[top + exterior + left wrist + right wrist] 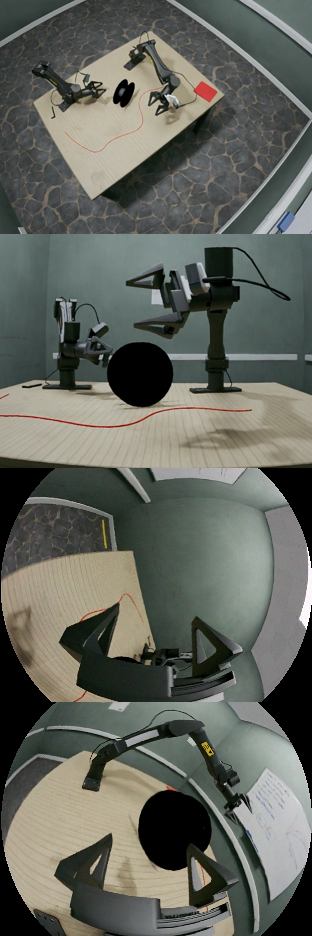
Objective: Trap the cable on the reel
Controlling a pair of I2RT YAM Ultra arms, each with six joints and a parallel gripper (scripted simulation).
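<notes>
My right gripper is now 100 mm to the right of the black reel, 100 mm short of it and 50 mm above it. From my right hand the other things lie so: flat red square: 610 mm to the left, 400 mm ahead, 140 mm below; then small black hex key: 400 mm to the right, 140 mm below, 130 mm behind.
</notes>
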